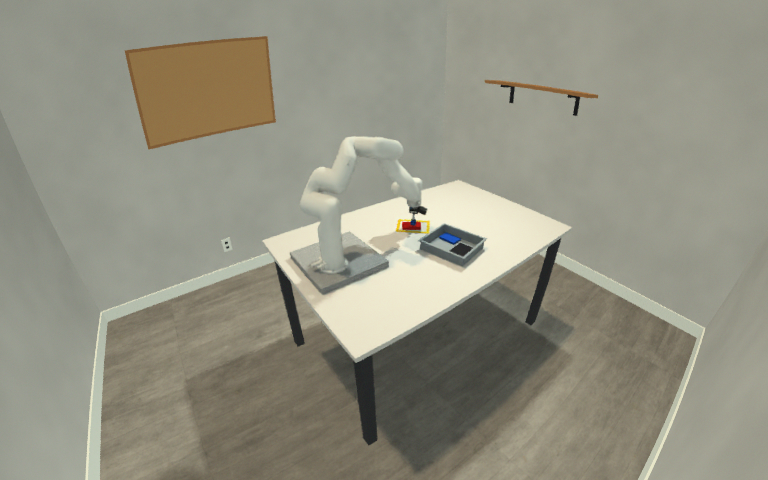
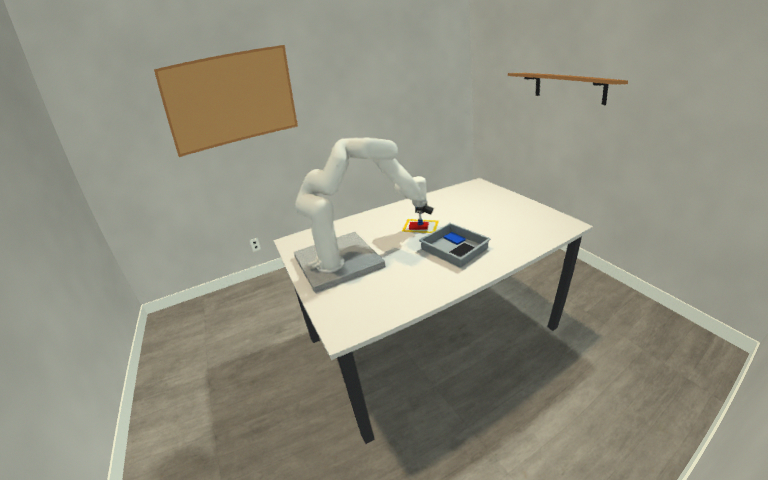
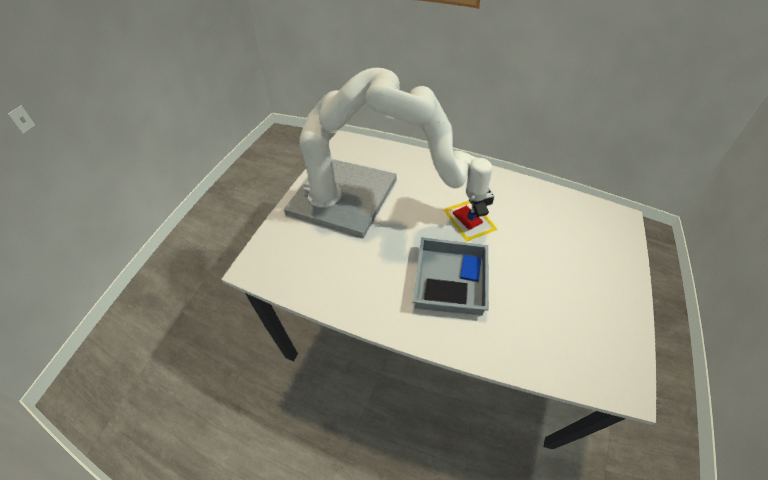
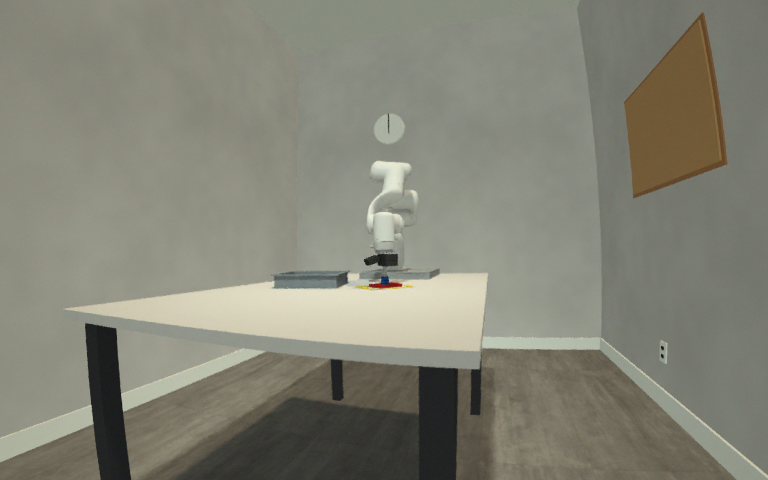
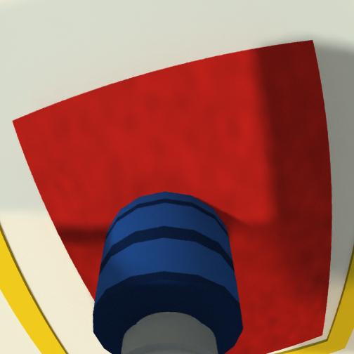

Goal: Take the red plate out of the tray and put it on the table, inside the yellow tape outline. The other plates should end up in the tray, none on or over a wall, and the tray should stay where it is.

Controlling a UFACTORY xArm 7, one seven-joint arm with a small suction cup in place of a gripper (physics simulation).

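Places are measured from the arm's base along level axes (x ahead, y left, z up), in metres.
Pixels of known places: end effector, tool point: (image 1: 413,226) (image 2: 420,225) (image 3: 470,219) (image 4: 385,287); arm's base, origin of the base link: (image 1: 333,265) (image 2: 330,264) (image 3: 324,195) (image 4: 395,269).
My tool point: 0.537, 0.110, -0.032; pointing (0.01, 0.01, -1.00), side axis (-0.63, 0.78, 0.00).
Ahead of a thing's pixels: the offset from my tool point to its middle, as dx, dy, dz. Level surfaces: height alone.
The red plate @(-0.012, -0.001, +0.006) (image 1: 406,225) (image 2: 413,225) (image 3: 462,215) (image 4: 393,285) (image 5: 175,125) hangs flat under my suction cup (image 1: 413,222) (image 2: 420,222) (image 3: 471,216) (image 4: 384,280) (image 5: 167,250), which is shut on it. The plate is over the yellow tape outline (image 1: 429,226) (image 2: 436,226) (image 3: 482,234) (image 5: 21,300), at or very close to table height; any gap is too small to tell. The grey tray @(+0.001, -0.286, +0.026) (image 1: 441,255) (image 3: 450,309) (image 4: 310,280) stands beside the outline. A blue plate @(+0.050, -0.222, +0.009) (image 1: 450,238) (image 2: 454,238) (image 3: 470,267) and a black plate @(+0.000, -0.344, +0.009) (image 1: 461,249) (image 2: 462,249) (image 3: 445,291) lie inside it, apart, neither on a wall.
The arm rises from a grey base slab (image 1: 362,270) (image 3: 339,217) at one end of the white table @(dz +0.001) (image 1: 396,305) (image 3: 555,316). A tray wall (image 2: 441,255) stands close to the outline. A corkboard (image 1: 203,90) and a wooden shelf (image 1: 540,88) are on the room walls, away from the arm.
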